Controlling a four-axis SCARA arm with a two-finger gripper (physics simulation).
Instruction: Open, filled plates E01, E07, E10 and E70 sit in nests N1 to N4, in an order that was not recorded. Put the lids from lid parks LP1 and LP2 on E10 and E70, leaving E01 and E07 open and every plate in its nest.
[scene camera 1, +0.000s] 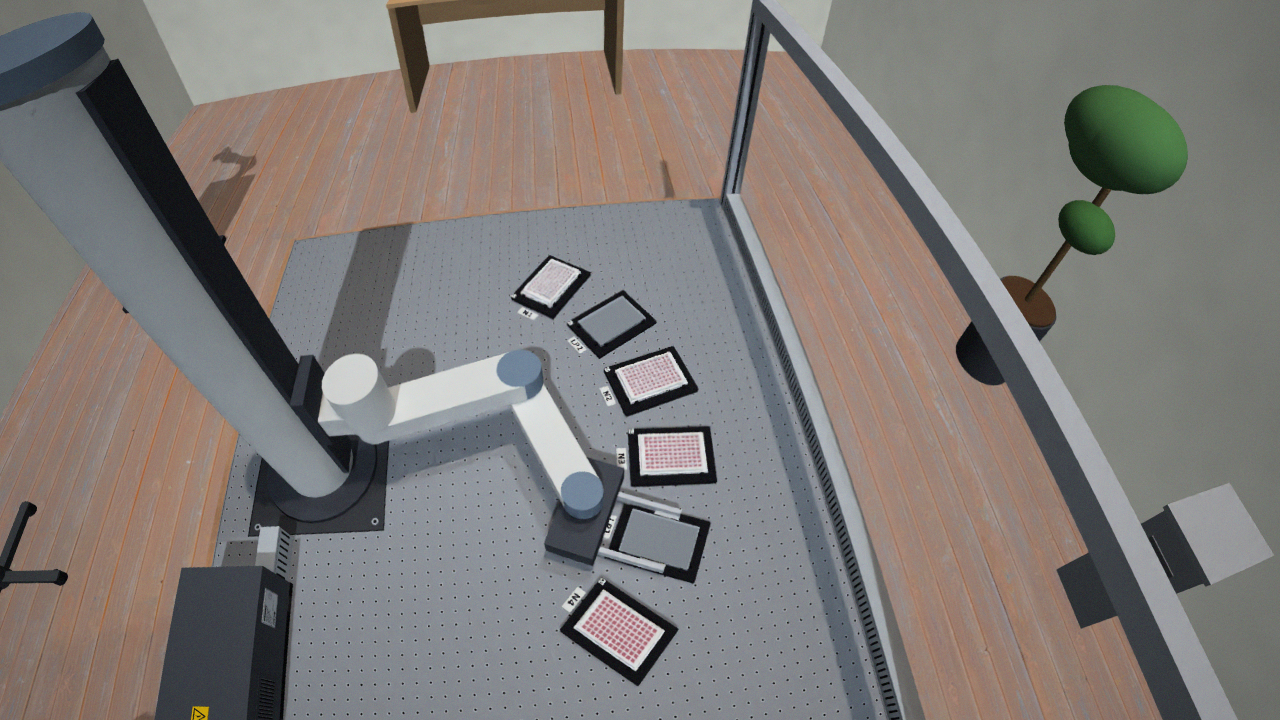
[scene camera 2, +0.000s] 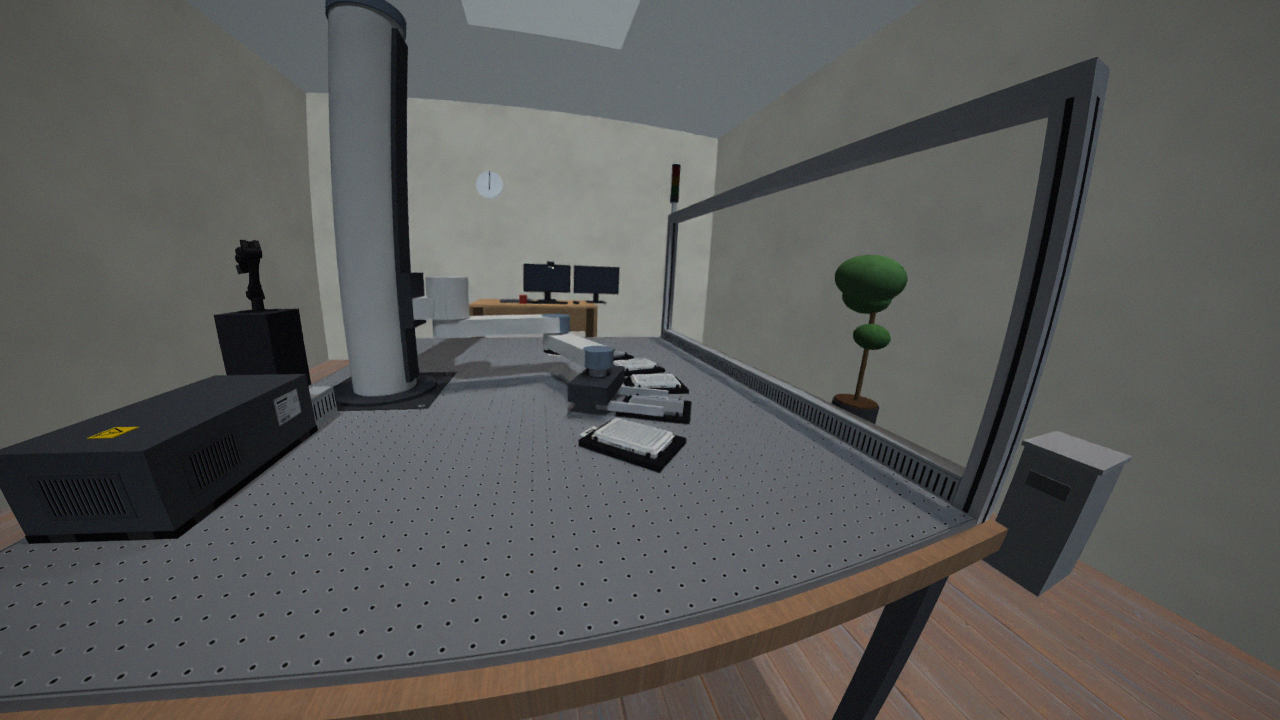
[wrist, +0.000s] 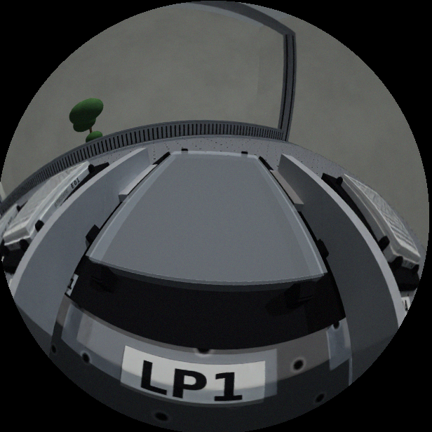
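Pixels of known places: gripper, fingertip midpoint: (scene camera 1: 672, 541) (scene camera 2: 666, 402); arm's base at its link origin: (scene camera 1: 323, 468) (scene camera 2: 387, 393).
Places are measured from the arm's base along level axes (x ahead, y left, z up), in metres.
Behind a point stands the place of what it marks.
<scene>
My gripper (scene camera 1: 670, 540) {x 0.684, y -0.230, z 0.035 m} (scene camera 2: 675, 403) {x 0.684, y -0.230, z 0.035 m} (wrist: 213, 157) is low over lid park LP1 (scene camera 1: 698, 548) {x 0.729, y -0.247, z 0.023 m} (wrist: 200, 315), shut on the grey lid (scene camera 1: 657, 535) {x 0.660, y -0.214, z 0.031 m} (wrist: 207, 215), one finger along each side. The lid lies flat in the park. Another lid (scene camera 1: 613, 320) {x 0.646, y 0.289, z 0.031 m} lies in LP2. Open plates sit in N1 (scene camera 1: 550, 280) {x 0.513, y 0.423, z 0.038 m}, N2 (scene camera 1: 651, 376) {x 0.704, y 0.126, z 0.037 m}, N3 (scene camera 1: 673, 452) {x 0.717, y -0.054, z 0.037 m} (scene camera 2: 656, 381) {x 0.710, y -0.080, z 0.038 m} (wrist: 45, 200) and N4 (scene camera 1: 619, 629) {x 0.568, y -0.377, z 0.039 m} (scene camera 2: 633, 436) {x 0.564, y -0.387, z 0.036 m} (wrist: 385, 215). The N3 plate reads E01 in the wrist view; I cannot read the other plates' labels.
The nests and parks form an arc in front of the arm's column (scene camera 1: 179, 295) {x 0.046, y -0.059, z 0.585 m} (scene camera 2: 366, 205) {x 0.025, y -0.071, z 0.455 m}. N3 and N4 flank LP1 closely. A dark control box (scene camera 1: 223, 640) {x -0.093, y -0.379, z 0.128 m} (scene camera 2: 161, 447) {x -0.035, y -0.530, z 0.122 m} stands near the column. A framed screen (scene camera 1: 895, 161) {x 1.007, y 0.048, z 0.620 m} (scene camera 2: 859, 156) {x 1.004, y -0.381, z 0.587 m} runs along the table's far side.
</scene>
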